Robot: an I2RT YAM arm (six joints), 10 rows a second.
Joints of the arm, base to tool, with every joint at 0 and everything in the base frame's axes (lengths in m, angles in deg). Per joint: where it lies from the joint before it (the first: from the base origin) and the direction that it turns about. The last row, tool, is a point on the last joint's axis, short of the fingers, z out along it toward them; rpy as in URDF.
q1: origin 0.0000 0.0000 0.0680 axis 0 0 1
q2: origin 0.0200 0.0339 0.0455 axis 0 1 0
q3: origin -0.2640 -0.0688 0.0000 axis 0 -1 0
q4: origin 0.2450 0.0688 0.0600 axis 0 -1 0
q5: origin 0.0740 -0.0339 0.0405 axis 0 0 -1
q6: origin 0.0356 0.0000 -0.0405 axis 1 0 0
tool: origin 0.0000 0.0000 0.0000 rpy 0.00 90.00 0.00
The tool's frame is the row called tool.
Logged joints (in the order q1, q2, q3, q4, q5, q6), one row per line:
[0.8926, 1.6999, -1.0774, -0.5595, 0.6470, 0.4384]
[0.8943, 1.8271, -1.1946, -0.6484, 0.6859, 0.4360]
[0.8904, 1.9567, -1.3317, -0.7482, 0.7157, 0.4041]
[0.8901, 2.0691, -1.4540, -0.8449, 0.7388, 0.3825]
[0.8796, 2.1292, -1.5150, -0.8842, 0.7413, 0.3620]
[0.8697, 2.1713, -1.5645, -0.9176, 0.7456, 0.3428]
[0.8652, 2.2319, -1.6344, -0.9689, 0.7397, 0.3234]
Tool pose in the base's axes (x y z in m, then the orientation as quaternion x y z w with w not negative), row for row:
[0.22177, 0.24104, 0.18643, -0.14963, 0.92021, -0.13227, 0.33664]
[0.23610, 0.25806, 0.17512, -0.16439, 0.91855, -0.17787, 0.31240]
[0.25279, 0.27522, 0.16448, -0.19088, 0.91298, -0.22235, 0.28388]
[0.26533, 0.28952, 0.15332, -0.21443, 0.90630, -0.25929, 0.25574]
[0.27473, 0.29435, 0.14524, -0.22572, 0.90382, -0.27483, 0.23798]
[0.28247, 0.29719, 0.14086, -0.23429, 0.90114, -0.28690, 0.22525]
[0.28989, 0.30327, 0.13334, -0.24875, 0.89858, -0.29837, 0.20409]
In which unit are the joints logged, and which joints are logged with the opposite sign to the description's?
The joints are logged in radians. Opposite sign: q3.
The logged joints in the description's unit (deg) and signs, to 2 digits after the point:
[51.14, 97.40, 61.73, -32.06, 37.07, 25.12]
[51.24, 104.69, 68.45, -37.15, 39.30, 24.98]
[51.02, 112.11, 76.30, -42.87, 41.01, 23.15]
[51.00, 118.55, 83.31, -48.41, 42.33, 21.92]
[50.40, 121.99, 86.80, -50.66, 42.47, 20.74]
[49.83, 124.41, 89.64, -52.57, 42.72, 19.64]
[49.57, 127.88, 93.64, -55.51, 42.38, 18.53]

